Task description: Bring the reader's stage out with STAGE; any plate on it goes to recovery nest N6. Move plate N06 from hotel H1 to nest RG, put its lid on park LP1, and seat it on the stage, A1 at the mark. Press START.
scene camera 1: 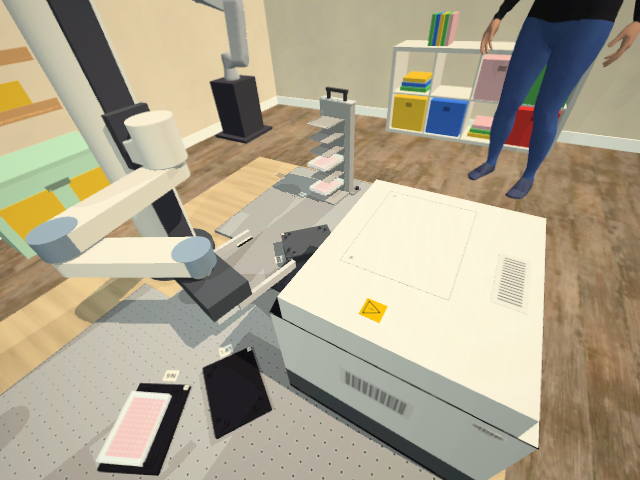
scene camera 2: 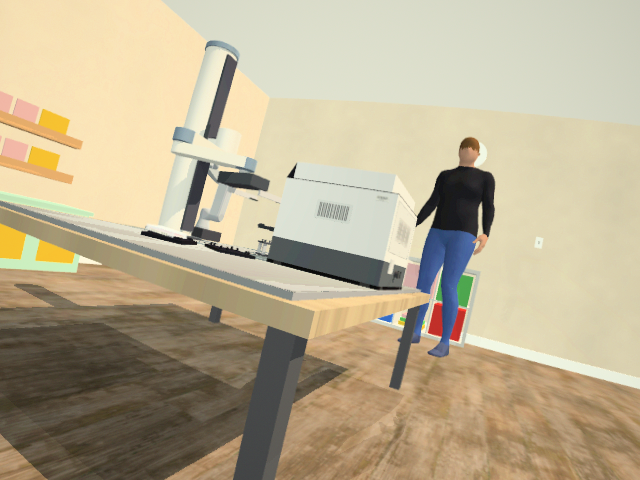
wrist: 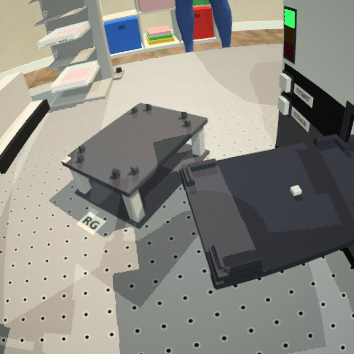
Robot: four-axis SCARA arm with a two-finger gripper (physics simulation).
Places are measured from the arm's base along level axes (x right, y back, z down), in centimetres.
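Pixels of known places: gripper, fingertip midpoint: (scene camera 1: 270, 247) (scene camera 2: 271, 200) (wrist: 208, 63).
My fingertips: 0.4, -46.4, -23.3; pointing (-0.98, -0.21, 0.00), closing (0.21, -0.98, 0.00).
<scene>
Behind a point stands the place of what it marks, as x, y, z.
My gripper (scene camera 1: 272, 249) {0.4, -46.4, -23.3} is open and empty, high over the deck beside the reader (scene camera 1: 413, 330) {13.9, -83.0, -35.3} (scene camera 2: 330, 206) {18.1, -79.1, -22.6} (wrist: 325, 40) {-11.5, -61.4, -20.4}. The black stage (wrist: 270, 215) {0.4, -50.0, -13.2} is out, with no plate on it. Nest RG (scene camera 1: 305, 242) {-19.5, -41.9, -7.3} (wrist: 135, 145) {-19.1, -41.9, -7.3}, a raised dark platform, is bare. Hotel H1 (scene camera 1: 349, 149) {-60.5, -37.3, -21.2} (wrist: 97, 30) {-60.5, -36.5, -15.0} holds a pink plate (scene camera 1: 326, 162) {-52.6, -31.3, -18.1} (wrist: 65, 36) {-48.3, -31.1, -17.5} above another pink plate (scene camera 1: 326, 186) {-52.4, -31.0, -7.5} (wrist: 77, 76) {-50.8, -30.9, -7.5}; their names are unreadable. A pink plate (scene camera 1: 136, 426) {41.1, -39.7, -4.4} lies on nest N6 (scene camera 1: 170, 439) {39.1, -46.5, -2.1}. Park LP1 (scene camera 1: 237, 392) {25.4, -52.2, -2.3} is bare. The START button (wrist: 285, 82) {-17.5, -60.6, -13.3} is above the STAGE button (wrist: 283, 105) {-17.6, -60.6, -10.1}.
The reader's green lamp (wrist: 289, 18) {-18.1, -61.2, -21.1} is lit. The SCARA column (scene camera 2: 193, 129) {6.9, -3.0, -47.4} stands at the deck's far side. Another grey arm (scene camera 1: 235, 36) stands on a black pedestal (scene camera 1: 238, 108) behind. A person (scene camera 1: 547, 77) (scene camera 2: 460, 206) stands beyond the table, near a white shelf unit (scene camera 1: 413, 45).
</scene>
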